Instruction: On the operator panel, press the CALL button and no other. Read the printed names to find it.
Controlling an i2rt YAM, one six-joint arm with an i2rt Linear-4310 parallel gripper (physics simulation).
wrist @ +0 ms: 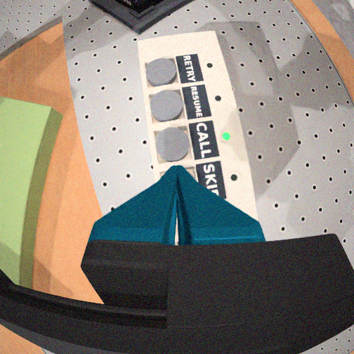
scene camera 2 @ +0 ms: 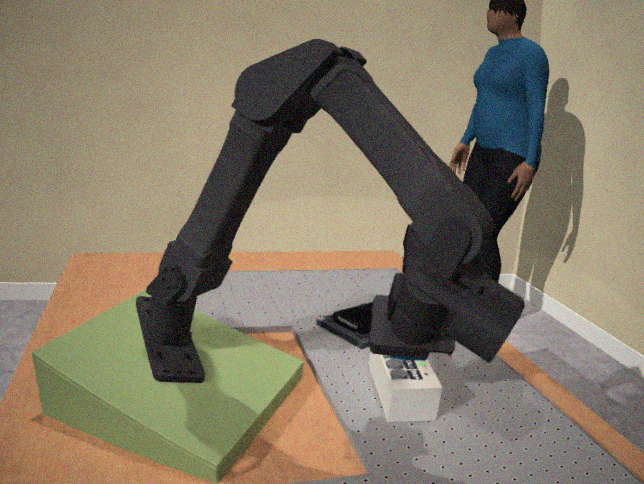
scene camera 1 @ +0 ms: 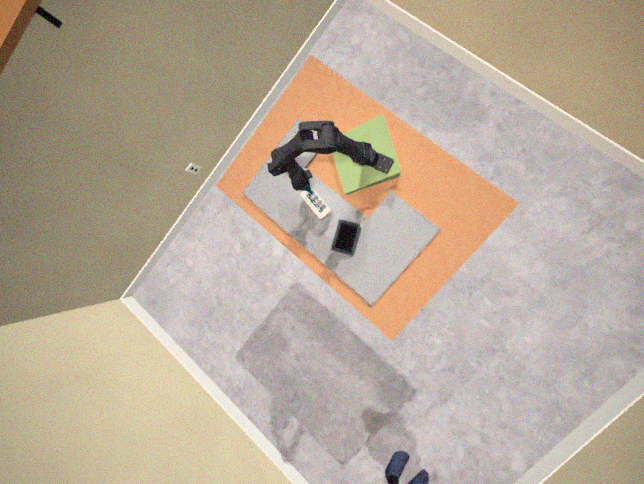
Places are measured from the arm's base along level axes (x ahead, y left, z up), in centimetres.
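Where they show: gripper, between the fingertips: (scene camera 2: 401,354) (scene camera 1: 311,193); arm's base, origin of its link: (scene camera 2: 166,338) (scene camera 1: 372,158).
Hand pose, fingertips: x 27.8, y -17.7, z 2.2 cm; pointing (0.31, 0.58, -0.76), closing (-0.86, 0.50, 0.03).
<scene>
Each offset is from my fingertips to the top centre of the thing.
The operator panel {dx +3.1, dy +3.0, dz -2.5 cm} (scene camera 1: 322,210) (scene camera 2: 411,403) (wrist: 180,43) is a cream box with a row of round grey buttons beside dark name plates. In the wrist view the names read RETRY, RESUME, CALL and SKIP, the last partly hidden. The CALL button (wrist: 172,143) is fully visible, and a small green light (wrist: 226,136) (scene camera 2: 421,364) is lit beside its name. The other lamp spots that show are dark. My gripper (wrist: 176,174) is shut and empty. Its blue-green fingertips show just past the CALL button, over the SKIP button's place, which they mostly hide. Their exact height is unclear.
A black tray-like object {dx +11.0, dy +24.9, dz -5.5 cm} (scene camera 1: 346,237) (scene camera 2: 346,322) (wrist: 140,20) lies past the panel's RETRY end. The arm's base stands on a green wedge (scene camera 1: 359,169) (scene camera 2: 249,372) (wrist: 30,150). A person (scene camera 2: 512,98) stands behind the table.
</scene>
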